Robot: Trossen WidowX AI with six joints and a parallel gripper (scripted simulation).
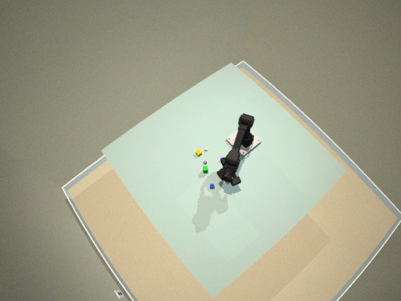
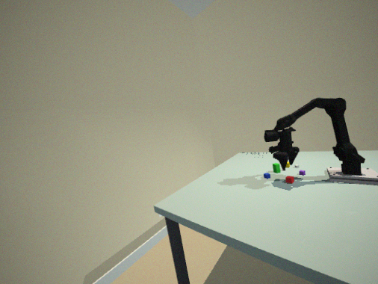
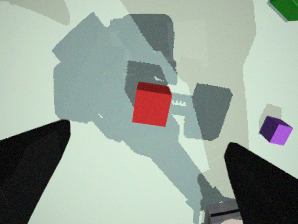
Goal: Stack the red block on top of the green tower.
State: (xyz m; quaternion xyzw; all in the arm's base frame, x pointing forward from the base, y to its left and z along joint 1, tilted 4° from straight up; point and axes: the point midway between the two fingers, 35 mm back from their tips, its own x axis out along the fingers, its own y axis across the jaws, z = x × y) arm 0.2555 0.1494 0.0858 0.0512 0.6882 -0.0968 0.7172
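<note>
Right now the red block is 1 cm behind my gripper tip and 7 cm below it. From my gripper tip the other things lie so: purple cube: 5 cm behind, 14 cm to the right, 8 cm below; then small grey cube: 6 cm ahead, 19 cm to the right, 8 cm below; then blue cube: 12 cm ahead, 2 cm to the right, 8 cm below.
</note>
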